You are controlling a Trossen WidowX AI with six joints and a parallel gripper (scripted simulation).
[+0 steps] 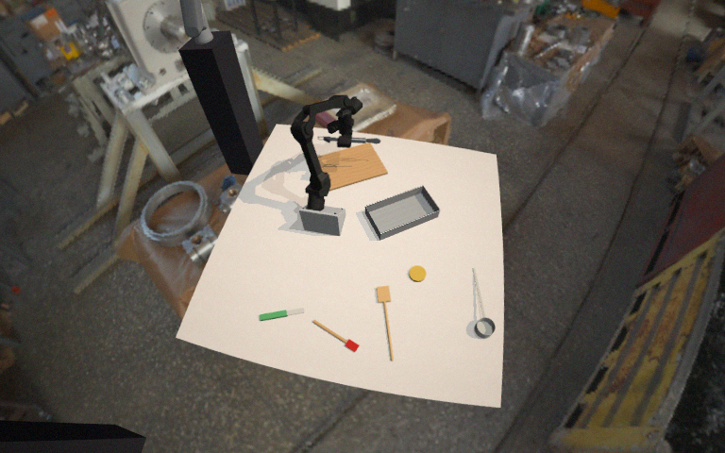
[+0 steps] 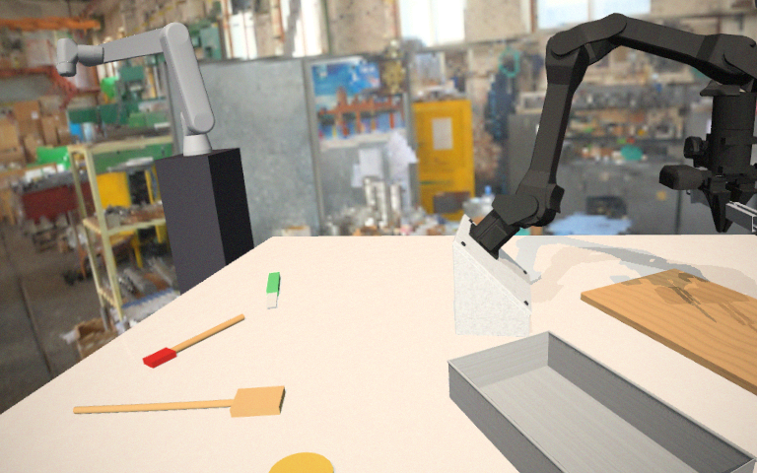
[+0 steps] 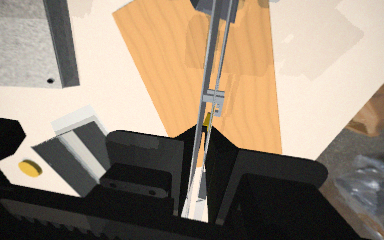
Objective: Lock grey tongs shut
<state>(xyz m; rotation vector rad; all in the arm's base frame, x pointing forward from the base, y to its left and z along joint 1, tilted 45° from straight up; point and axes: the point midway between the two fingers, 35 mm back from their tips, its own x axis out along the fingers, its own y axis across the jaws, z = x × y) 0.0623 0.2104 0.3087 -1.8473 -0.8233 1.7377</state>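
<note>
Now: gripper tip 15 cm above the wooden board and 1 cm past it. From my gripper tip the other things lie so: small yellow mark (4 cm above, 2 cm behind); yellow disc (54 cm to the right, 40 cm ahead, 15 cm below); grey roasting tin (31 cm ahead, 25 cm to the right, 13 cm below).
</note>
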